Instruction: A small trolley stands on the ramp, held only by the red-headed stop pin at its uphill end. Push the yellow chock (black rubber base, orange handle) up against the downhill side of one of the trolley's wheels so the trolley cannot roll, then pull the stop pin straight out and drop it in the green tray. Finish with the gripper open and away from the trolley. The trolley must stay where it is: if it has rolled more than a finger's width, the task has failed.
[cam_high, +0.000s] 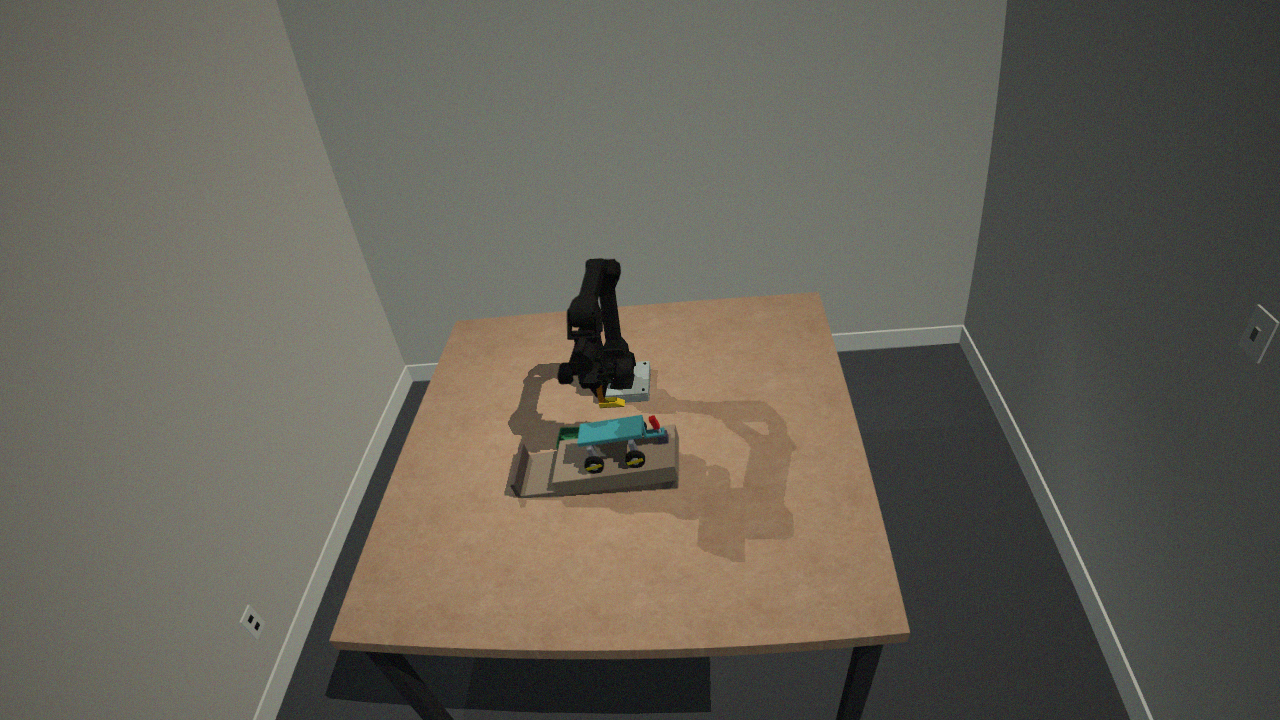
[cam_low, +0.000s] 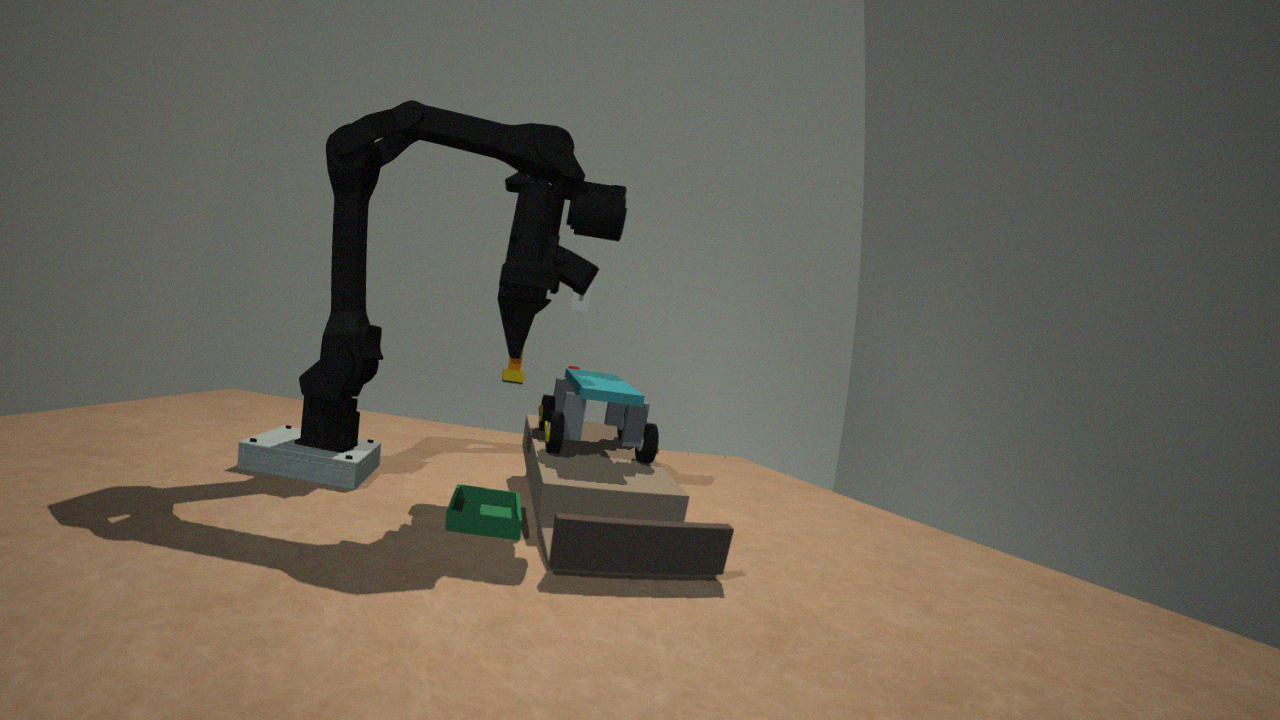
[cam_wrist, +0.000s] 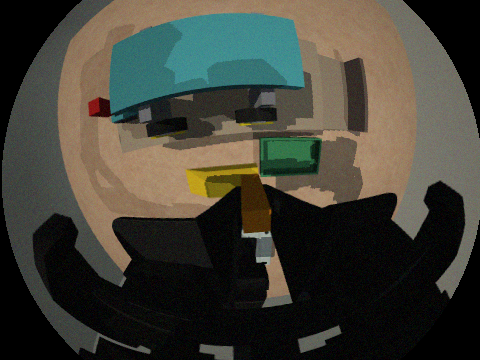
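The red-headed stop pin lies 80 mm ahead of my gripper tip, 150 mm to the left of it and 40 mm below it. Also, from my gripper tip: yellow chock: 20 mm to the left, 10 mm below; teal trolley: 110 mm ahead, 50 mm to the left, 60 mm below; brown ramp: 110 mm ahead, 40 mm to the left, 120 mm below.
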